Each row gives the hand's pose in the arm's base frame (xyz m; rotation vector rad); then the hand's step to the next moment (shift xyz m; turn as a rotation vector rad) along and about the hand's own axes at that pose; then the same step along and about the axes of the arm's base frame.
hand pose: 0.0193 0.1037 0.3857 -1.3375 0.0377 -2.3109
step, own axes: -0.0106 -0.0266 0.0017 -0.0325 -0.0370 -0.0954
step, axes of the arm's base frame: -0.0043 0.0283 -0.0011 -0.0793 0.0267 -0.0673
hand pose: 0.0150 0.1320 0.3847 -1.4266 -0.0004 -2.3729
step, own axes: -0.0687 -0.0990 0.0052 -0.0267 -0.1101 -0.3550
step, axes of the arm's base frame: 0.0023 0.1146 -0.0375 -0.3260 0.0441 -0.1751
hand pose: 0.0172 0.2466 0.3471 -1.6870 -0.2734 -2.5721
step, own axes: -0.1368 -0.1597 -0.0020 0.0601 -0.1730 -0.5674
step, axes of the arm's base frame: 0.0307 0.1495 -0.1447 -0.5619 0.0730 -0.1856
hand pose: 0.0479 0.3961 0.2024 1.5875 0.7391 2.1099
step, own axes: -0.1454 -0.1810 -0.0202 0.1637 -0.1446 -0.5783
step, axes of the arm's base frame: 0.0208 0.0508 -0.2265 -0.6011 0.1110 -0.0924
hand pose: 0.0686 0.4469 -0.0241 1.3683 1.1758 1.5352
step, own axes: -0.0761 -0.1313 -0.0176 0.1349 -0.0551 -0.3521
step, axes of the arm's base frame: -0.0117 -0.0360 -0.1480 -0.3697 0.0912 -0.0144
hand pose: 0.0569 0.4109 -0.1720 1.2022 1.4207 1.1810
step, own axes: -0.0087 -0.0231 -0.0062 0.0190 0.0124 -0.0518
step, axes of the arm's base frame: -0.0080 -0.0109 -0.0215 -0.0517 0.0140 0.0182
